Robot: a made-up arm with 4 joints.
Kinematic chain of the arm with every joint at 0, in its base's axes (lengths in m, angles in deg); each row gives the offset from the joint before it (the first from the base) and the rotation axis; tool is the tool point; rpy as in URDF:
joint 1: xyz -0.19 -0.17 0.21 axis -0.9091 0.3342 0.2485
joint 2: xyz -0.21 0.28 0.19 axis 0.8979 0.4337 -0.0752
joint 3: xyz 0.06 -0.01 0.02 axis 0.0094 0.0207 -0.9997
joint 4: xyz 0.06 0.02 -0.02 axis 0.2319 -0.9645 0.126
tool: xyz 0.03 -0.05 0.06 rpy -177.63 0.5 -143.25
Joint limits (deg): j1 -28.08..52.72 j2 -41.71..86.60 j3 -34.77..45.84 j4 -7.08..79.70
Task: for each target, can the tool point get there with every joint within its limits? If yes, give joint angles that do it. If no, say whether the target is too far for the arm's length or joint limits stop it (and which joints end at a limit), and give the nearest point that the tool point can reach.
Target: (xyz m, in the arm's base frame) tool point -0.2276 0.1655 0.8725
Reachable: no: too far | nearest point -0.2875 0.0496 0.5888 | short by 0.312 m
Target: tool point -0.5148 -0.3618 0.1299
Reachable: no: joint limits stop it (at a limit: joint 1, joint 2, joint 3, joint 4) | nearest point -0.3913 0.0130 0.1332 | short by 0.395 m
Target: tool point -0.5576 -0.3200 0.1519
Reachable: no: joint limits stop it (at a limit: joint 1, joint 2, joint 3, joint 4) | nearest point -0.3913 0.0130 0.1332 | short by 0.373 m
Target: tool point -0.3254 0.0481 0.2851
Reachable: yes | joints 3.92 76.47 39.07 13.61
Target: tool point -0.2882 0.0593 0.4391
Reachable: yes | joints 0.68 8.13 -7.46 51.05
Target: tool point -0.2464 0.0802 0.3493
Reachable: yes | joints 8.08 46.67 -12.02 5.10
